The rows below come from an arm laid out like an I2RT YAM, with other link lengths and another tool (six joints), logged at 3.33 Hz.
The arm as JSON. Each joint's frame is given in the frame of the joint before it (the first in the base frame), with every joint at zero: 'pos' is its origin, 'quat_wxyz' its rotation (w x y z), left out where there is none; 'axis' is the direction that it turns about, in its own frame. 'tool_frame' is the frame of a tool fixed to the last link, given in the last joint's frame.
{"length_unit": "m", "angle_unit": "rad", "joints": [
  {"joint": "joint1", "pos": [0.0, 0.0, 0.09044], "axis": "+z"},
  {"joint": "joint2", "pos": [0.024, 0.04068, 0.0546], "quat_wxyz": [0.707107, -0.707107, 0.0, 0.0], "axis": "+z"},
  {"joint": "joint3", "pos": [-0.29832, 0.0, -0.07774], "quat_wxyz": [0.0, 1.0, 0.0, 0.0], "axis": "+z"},
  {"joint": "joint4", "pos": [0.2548, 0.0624, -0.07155], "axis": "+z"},
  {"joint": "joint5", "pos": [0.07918, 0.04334, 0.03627], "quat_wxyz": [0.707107, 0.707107, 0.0, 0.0], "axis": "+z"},
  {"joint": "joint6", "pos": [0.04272, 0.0, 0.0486], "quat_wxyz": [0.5, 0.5, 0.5, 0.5], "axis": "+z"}
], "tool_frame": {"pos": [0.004, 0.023, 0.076], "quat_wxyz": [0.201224, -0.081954, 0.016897, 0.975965]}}
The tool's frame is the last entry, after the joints.
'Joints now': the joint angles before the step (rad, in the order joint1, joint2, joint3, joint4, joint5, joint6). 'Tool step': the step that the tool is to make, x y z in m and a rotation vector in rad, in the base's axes. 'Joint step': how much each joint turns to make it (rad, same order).
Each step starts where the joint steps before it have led.
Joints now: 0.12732, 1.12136, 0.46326, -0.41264, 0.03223, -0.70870
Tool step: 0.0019, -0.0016, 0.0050, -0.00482, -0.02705, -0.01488
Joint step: -0.00154, -0.01856, 0.00303, 0.00434, 0.01369, 0.00761
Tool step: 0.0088, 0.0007, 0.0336, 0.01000, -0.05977, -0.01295
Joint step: -0.00019, -0.05194, 0.09208, -0.08405, 0.00467, 0.01213
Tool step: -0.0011, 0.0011, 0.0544, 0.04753, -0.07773, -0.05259
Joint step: 0.00167, -0.08752, 0.14840, -0.15617, 0.00151, 0.06592
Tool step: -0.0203, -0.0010, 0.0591, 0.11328, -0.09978, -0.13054
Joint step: -0.00028, -0.11495, 0.15518, -0.16596, 0.01058, 0.16389
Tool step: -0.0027, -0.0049, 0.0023, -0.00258, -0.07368, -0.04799
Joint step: 0.00025, -0.05530, -0.03832, 0.05370, 0.04302, 0.02493
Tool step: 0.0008, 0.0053, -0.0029, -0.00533, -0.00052, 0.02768
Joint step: 0.02899, -0.00014, -0.01198, 0.01194, 0.00455, -0.00313
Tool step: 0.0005, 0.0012, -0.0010, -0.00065, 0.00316, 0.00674
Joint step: 0.00500, 0.00304, -0.00181, 0.00176, -0.00120, -0.00128
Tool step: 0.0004, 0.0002, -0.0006, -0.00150, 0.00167, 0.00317
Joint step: 0.00009, 0.00188, -0.00126, 0.00158, -0.00147, -0.00298
